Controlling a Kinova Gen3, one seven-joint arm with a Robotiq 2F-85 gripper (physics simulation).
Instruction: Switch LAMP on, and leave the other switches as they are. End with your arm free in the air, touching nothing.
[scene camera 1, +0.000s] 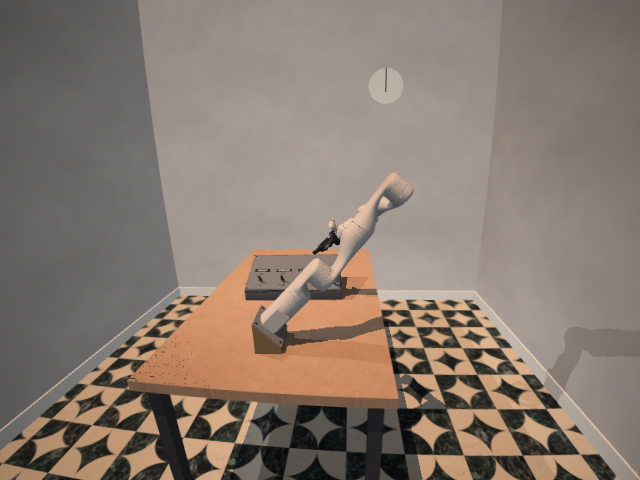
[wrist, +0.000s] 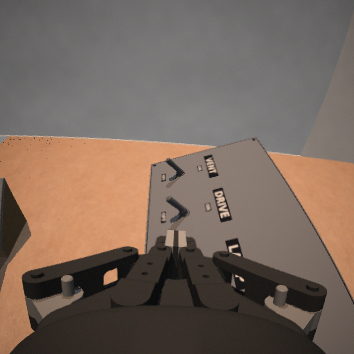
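Pixels of known places: gripper, between the fingertips: (scene camera 1: 313, 253) (wrist: 175, 241); arm's base, origin of its link: (scene camera 1: 269, 322).
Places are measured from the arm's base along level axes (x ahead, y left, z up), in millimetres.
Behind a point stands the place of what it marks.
Observation:
The grey switch panel (scene camera 1: 279, 260) {x 573, y 44, z 53 mm} (wrist: 280, 215) {x 578, y -53, z 56 mm} lies at the table's far end. In the wrist view, the LAMP label (wrist: 233, 248) {x 494, y -88, z 24 mm} is partly covered by my gripper, and the LAMP switch is hidden, so its position cannot be told. The DRIVE switch (wrist: 178, 206) {x 418, y 6, z 18 mm} (scene camera 1: 282, 279) {x 413, y 7, z 10 mm} and the VENT switch (wrist: 176, 169) {x 424, y 125, z 11 mm} (scene camera 1: 260, 279) {x 419, y 125, z 10 mm} lean toward their OFF marks. My gripper (scene camera 1: 314, 252) {x 389, y -160, z 154 mm} (wrist: 175, 241) {x 389, y -160, z 154 mm} is shut and empty, with its fingertips together. It hangs over the panel, past the DRIVE switch on the LAMP side in the wrist view; its exact height is unclear.
The wooden table (scene camera 1: 217, 330) {x 83, y 253, z -89 mm} (wrist: 90, 200) {x 215, y 122, z -89 mm} carries the panel and my arm's wedge-shaped base (scene camera 1: 268, 339) {x -75, y -7, z -25 mm} (wrist: 11, 220) {x 69, y 9, z -45 mm}. My arm (scene camera 1: 356, 237) {x -9, y -336, z 342 mm} hides the panel's right part in the scene view. Walls stand beyond the table, with a round clock (scene camera 1: 385, 85) high up.

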